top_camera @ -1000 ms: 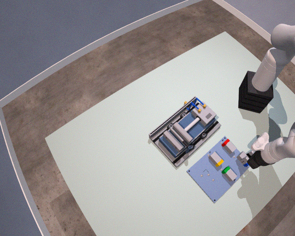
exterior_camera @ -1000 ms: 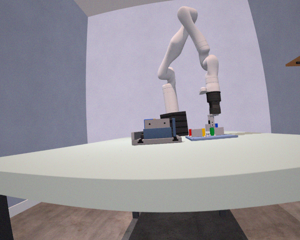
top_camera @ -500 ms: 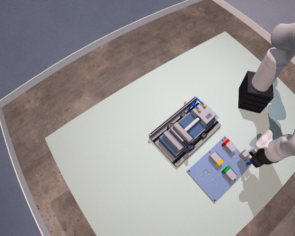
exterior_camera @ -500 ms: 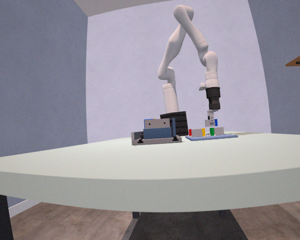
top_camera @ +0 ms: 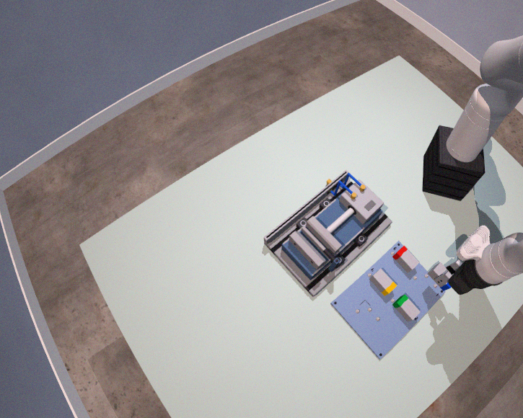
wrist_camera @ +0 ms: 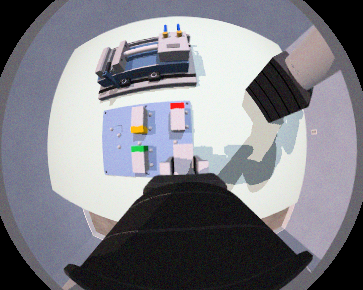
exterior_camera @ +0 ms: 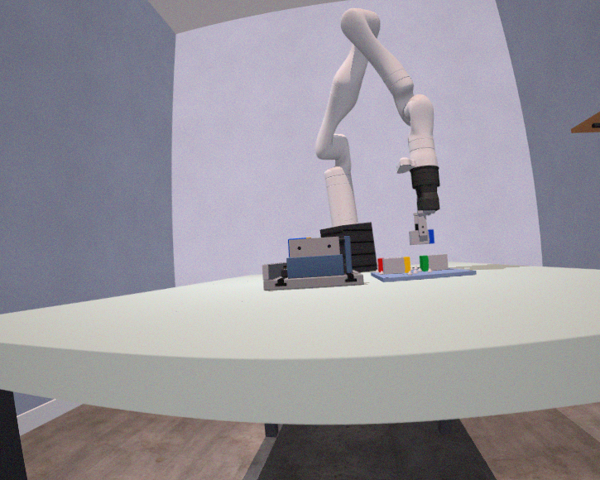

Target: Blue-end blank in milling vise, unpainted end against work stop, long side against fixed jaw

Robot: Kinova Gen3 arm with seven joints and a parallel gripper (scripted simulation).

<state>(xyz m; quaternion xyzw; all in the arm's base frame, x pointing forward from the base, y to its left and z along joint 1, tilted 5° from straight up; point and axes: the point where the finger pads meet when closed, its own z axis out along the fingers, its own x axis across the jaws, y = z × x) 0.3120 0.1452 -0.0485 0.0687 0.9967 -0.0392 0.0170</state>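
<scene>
My gripper is now 90 mm to the left of the red-ended blank, 90 mm above it and 10 mm past it. From my hand the other things lie so: blue plate (110 mm below, 100 mm ahead, 60 mm to the right); green-ended blank (100 mm ahead, 90 mm below, 10 mm to the right); blank with blue end (20 mm below).
</scene>
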